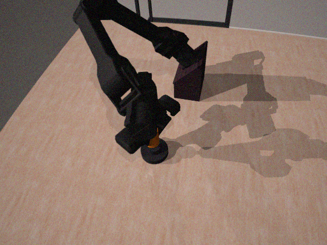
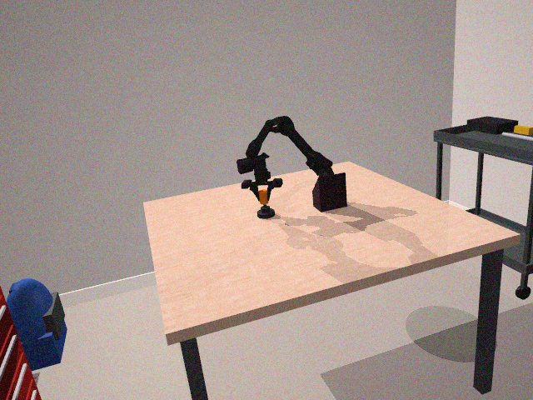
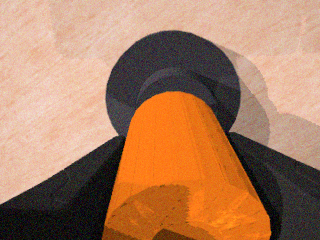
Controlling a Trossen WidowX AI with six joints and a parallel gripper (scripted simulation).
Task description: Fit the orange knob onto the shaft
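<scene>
My gripper tip is now 20 mm below the orange knob. Also, from my gripper tip: round pedestal: 40 mm below.
</scene>
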